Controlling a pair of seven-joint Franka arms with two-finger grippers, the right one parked.
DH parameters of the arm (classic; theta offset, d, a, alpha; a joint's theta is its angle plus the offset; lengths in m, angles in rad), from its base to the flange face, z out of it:
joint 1: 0 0.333 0 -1.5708
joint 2: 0 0 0 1.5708
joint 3: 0 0.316 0.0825 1.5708
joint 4: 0 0 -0.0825 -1.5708
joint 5: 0 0.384 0 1.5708
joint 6: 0 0 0.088 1.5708
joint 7: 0 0.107 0 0
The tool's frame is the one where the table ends.
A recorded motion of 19 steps. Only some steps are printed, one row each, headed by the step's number.
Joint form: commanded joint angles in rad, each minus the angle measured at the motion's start. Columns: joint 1, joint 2, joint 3, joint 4, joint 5, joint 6, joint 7.
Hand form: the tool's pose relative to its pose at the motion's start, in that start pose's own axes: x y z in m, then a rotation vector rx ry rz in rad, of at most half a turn. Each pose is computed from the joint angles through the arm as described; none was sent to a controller.
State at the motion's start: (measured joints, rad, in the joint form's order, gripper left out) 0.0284 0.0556 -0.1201 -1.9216 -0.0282 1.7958 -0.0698
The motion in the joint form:
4: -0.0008 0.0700 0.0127 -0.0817 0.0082 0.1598 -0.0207
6: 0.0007 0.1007 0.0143 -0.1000 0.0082 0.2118 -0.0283
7: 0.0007 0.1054 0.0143 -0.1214 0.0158 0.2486 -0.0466
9: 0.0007 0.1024 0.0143 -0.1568 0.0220 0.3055 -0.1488
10: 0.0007 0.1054 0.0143 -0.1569 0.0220 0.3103 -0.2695
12: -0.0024 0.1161 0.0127 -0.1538 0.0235 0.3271 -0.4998
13: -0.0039 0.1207 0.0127 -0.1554 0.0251 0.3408 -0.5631
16: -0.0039 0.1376 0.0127 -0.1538 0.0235 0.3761 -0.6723
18: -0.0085 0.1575 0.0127 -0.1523 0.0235 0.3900 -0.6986
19: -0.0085 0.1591 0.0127 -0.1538 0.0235 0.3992 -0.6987
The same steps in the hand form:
4: 0.0187 -0.0087 0.0619 -0.0007 0.0088 -0.0329
6: 0.0254 -0.0109 0.0825 -0.0042 0.0117 -0.0443
7: 0.0257 -0.0116 0.0918 0.0013 0.0229 -0.0597
9: 0.0241 -0.0122 0.1017 0.0027 0.0481 -0.1592
10: 0.0249 -0.0122 0.1029 -0.0009 0.0499 -0.2799
12: 0.0283 -0.0096 0.1058 -0.0089 0.0588 -0.5047
13: 0.0298 -0.0088 0.1078 -0.0123 0.0662 -0.5656
16: 0.0353 -0.0086 0.1130 -0.0270 0.0834 -0.6755
18: 0.0387 -0.0061 0.1221 -0.0276 0.0783 -0.6975
19: 0.0395 -0.0061 0.1228 -0.0303 0.0839 -0.6975

